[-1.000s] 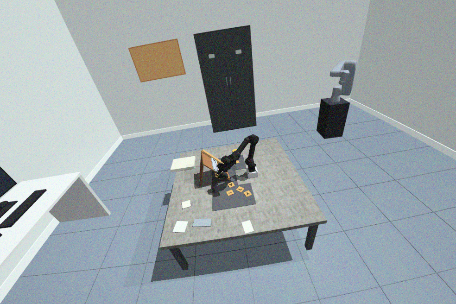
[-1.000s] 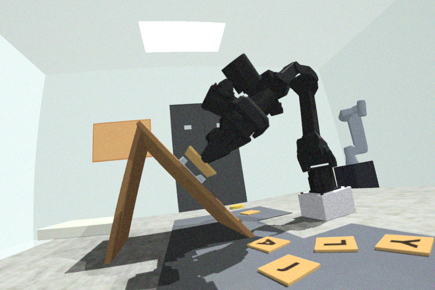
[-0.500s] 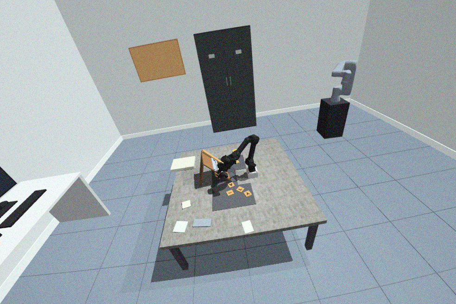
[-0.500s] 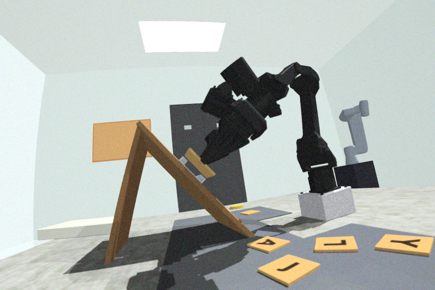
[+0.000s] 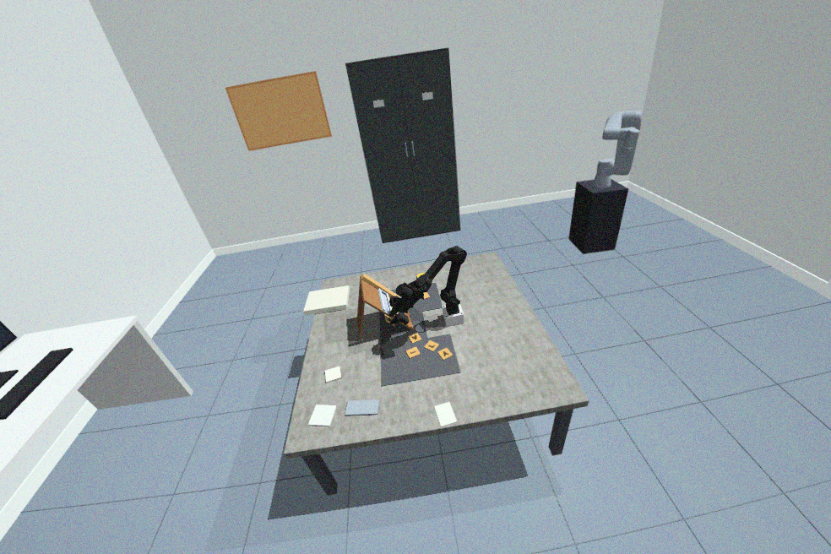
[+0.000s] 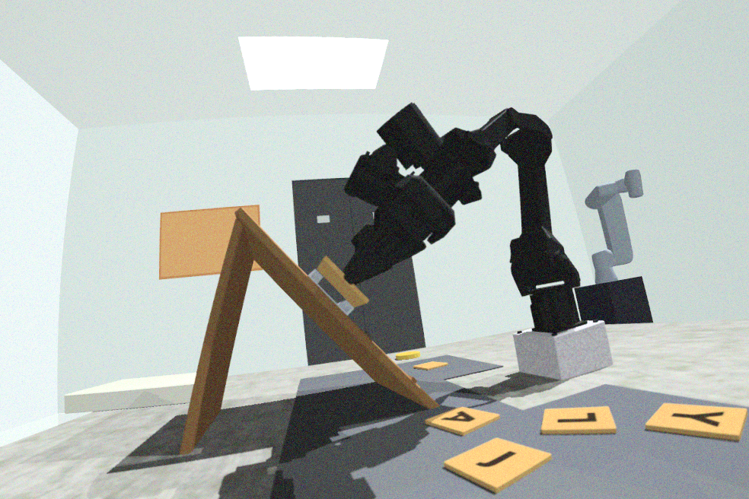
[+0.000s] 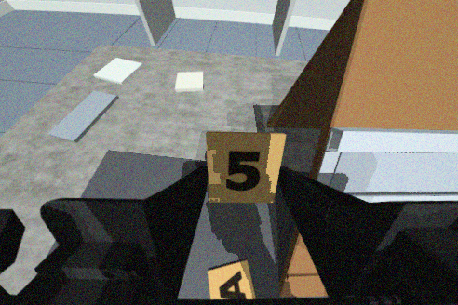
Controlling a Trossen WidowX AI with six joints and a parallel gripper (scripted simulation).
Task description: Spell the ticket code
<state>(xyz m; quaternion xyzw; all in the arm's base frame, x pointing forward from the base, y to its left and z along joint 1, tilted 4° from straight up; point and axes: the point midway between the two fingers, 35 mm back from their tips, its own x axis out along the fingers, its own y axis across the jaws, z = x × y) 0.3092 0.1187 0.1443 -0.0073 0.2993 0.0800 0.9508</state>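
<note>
Now: the white ticket 160 mm to the right of my gripper tip, 90 mm below it and 40 mm behind it. The rest, counted from my gripper tip: j tile (160 mm below, 100 mm behind, 90 mm to the left); dark mat (160 mm below, 140 mm behind, 120 mm to the right); orange tile marked 5 (right at my gripper tip).
</note>
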